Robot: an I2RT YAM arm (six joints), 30 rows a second.
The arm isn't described. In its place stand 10 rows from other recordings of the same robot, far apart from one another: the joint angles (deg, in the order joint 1, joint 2, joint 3, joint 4, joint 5, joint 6), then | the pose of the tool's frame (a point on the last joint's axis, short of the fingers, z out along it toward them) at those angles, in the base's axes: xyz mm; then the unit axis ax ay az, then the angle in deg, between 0 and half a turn.
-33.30 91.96 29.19 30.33 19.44 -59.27 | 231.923 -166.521 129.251 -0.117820 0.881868 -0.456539 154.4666
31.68 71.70 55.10 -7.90 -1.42 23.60 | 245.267 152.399 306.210 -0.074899 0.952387 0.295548 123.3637
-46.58 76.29 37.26 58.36 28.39 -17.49 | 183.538 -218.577 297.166 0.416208 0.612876 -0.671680 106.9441
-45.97 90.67 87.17 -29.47 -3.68 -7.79 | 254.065 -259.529 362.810 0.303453 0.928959 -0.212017 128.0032
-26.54 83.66 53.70 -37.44 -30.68 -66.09 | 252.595 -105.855 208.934 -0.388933 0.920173 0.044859 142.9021
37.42 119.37 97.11 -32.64 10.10 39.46 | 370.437 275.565 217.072 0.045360 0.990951 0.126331 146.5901
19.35 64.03 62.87 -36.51 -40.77 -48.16 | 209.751 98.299 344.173 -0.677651 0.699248 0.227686 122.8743
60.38 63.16 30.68 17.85 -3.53 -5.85 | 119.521 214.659 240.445 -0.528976 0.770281 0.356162 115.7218
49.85 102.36 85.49 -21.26 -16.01 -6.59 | 259.118 322.397 290.882 -0.508133 0.809013 0.295463 138.2378
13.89 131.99 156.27 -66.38 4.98 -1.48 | 463.301 111.387 391.769 -0.114562 0.993405 0.004778 131.9078
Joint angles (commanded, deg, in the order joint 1, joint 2, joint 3, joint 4, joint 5, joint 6), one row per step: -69.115 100.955 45.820 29.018 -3.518 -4.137; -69.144 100.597 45.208 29.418 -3.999 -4.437; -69.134 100.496 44.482 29.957 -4.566 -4.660; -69.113 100.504 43.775 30.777 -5.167 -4.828; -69.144 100.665 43.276 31.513 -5.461 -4.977; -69.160 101.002 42.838 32.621 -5.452 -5.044; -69.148 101.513 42.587 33.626 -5.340 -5.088; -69.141 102.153 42.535 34.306 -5.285 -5.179; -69.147 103.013 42.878 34.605 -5.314 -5.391; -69.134 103.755 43.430 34.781 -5.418 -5.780; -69.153 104.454 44.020 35.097 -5.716 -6.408; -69.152 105.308 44.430 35.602 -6.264 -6.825; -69.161 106.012 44.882 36.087 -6.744 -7.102; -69.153 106.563 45.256 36.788 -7.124 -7.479; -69.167 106.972 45.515 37.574 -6.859 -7.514; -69.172 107.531 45.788 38.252 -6.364 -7.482
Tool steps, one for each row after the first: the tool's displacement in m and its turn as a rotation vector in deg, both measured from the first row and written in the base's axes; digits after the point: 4 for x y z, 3 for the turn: -0.0007 0.0021 -0.0003 -0.175 -0.005 0.535; -0.0012 0.0045 -0.0024 -0.093 -0.027 1.152; -0.0014 0.0066 -0.0045 -0.166 -0.175 1.786; -0.0019 0.0077 -0.0066 -0.251 -0.202 2.084; -0.0022 0.0082 -0.0088 -0.592 -0.256 2.090; -0.0021 0.0081 -0.0112 -0.855 -0.257 2.020; -0.0018 0.0074 -0.0140 -0.887 -0.157 2.017; -0.0011 0.0055 -0.0168 -0.761 0.077 2.129; 0.0000 0.0031 -0.0182 -0.885 0.354 2.405; 0.0011 0.0003 -0.0189 -1.286 0.671 2.925; 0.0022 -0.0018 -0.0211 -1.435 0.762 3.598; 0.0034 -0.0040 -0.0224 -1.704 0.711 4.138; 0.0044 -0.0060 -0.0227 -2.304 0.691 4.644; 0.0048 -0.0078 -0.0226 -2.955 0.626 4.397; 0.0052 -0.0097 -0.0235 -3.374 0.675 3.924
